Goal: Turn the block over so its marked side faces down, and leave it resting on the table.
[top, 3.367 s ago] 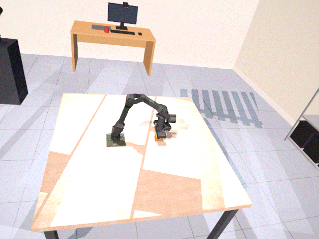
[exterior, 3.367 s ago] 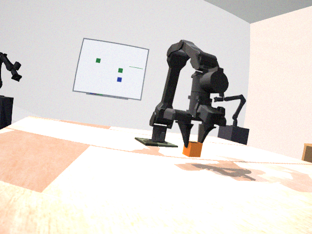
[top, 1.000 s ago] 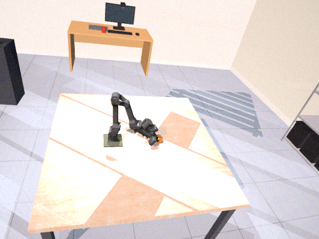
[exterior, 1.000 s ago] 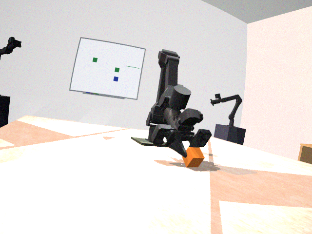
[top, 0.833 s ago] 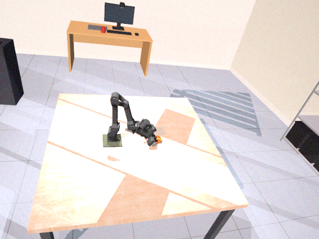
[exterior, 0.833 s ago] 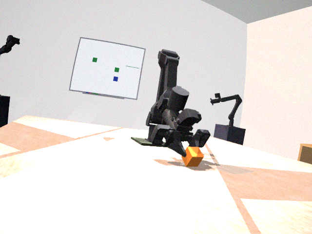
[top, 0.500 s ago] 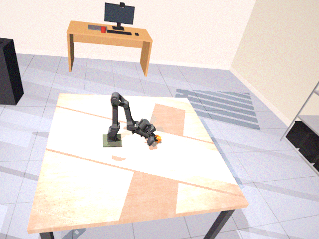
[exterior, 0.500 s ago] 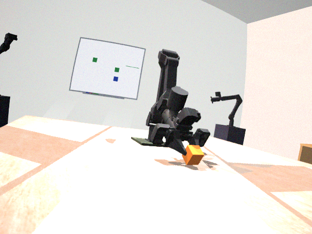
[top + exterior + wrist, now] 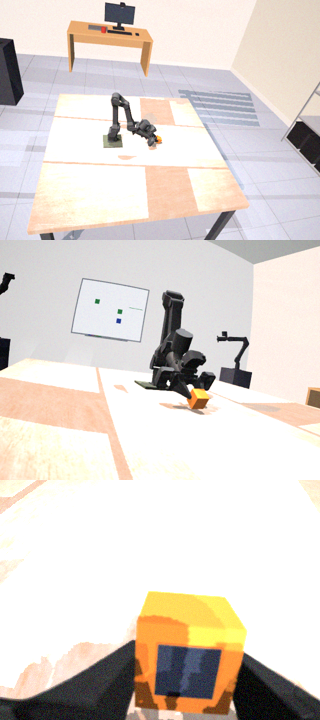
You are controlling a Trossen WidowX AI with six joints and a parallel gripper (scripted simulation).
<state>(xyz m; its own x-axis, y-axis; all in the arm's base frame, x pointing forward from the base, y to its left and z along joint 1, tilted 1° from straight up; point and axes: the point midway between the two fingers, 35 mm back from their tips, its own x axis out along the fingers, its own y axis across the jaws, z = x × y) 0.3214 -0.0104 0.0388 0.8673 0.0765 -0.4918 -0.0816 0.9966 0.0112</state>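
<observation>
Right now my gripper tip is 1 cm past the block.
</observation>
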